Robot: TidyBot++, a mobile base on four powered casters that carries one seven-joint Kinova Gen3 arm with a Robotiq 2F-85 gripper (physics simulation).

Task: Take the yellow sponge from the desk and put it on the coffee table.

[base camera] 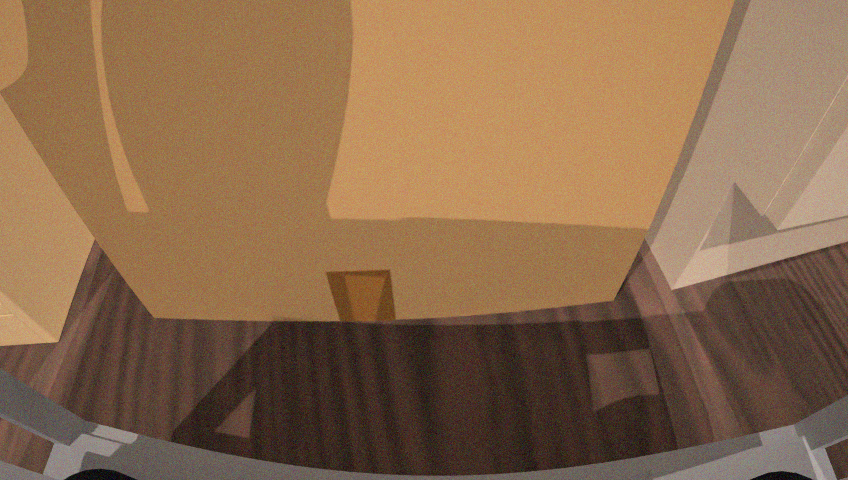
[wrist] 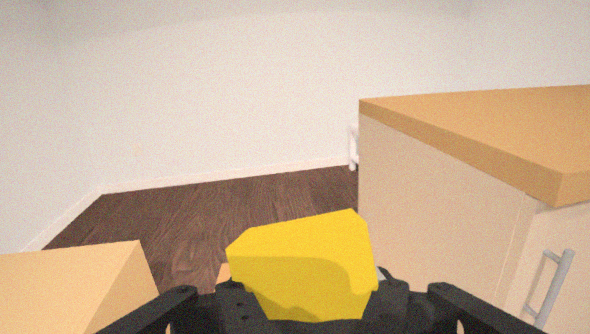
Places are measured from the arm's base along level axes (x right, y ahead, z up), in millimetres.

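Pixels of known places: gripper, fingertip midpoint: (wrist: 309, 275).
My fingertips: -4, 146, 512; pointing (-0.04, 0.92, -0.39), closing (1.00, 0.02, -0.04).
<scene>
Behind a point stands the place of what it marks, as x, y, z.
The yellow sponge (wrist: 300, 242) @[-6, 120, 556] is held between the two black fingers of my gripper (wrist: 309, 275) @[-4, 146, 512] at the bottom middle of the wrist view. My gripper is shut on it, and the sponge's front part sticks out past the fingertips, in the air. The sponge's lower part is hidden by the fingers. A small part of a white piece of furniture (wrist: 353, 150) @[386, 2522, -195] shows behind the cabinet's far edge; I cannot tell whether it is the coffee table. The desk cannot be made out in either view.
A large tan box-like block (base camera: 476, 148) @[16, 320, -220] stands close in front of my base, with a sliver (wrist: 223, 276) @[-303, 692, 9] beside the sponge. A light wooden unit (base camera: 29, 237) @[-432, 320, -300] (wrist: 55, 275) @[-628, 461, 213] is at the left. A pale cabinet (base camera: 791, 118) @[243, 321, -169] (wrist: 425, 200) @[212, 489, 366] with a wooden top stands at the right.
</scene>
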